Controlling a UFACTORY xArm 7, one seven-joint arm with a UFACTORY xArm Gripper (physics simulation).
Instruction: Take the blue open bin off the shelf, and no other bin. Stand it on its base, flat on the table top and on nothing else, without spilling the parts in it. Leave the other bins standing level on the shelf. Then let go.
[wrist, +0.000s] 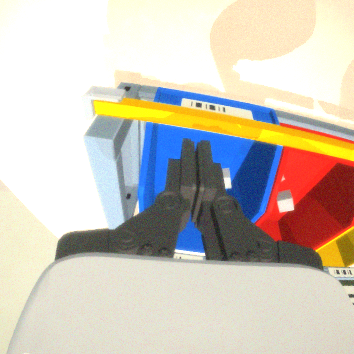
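Note:
The blue open bin stands on the shelf at its left end, in the upper middle of the wrist view. White parts show in it, one just right of the fingers. My gripper is shut with its fingertips together and nothing between them. The fingertips appear over the bin's inside; how far above its floor they are, I cannot tell. The gripper hides part of the bin. A red bin stands right beside the blue bin, with a white part in it.
A yellow bar runs across the shelf, over the far part of the blue and red bins. Part of a yellow bin shows right of the red bin. The shelf's grey side frame is left of the blue bin. A label strip shows at the right edge.

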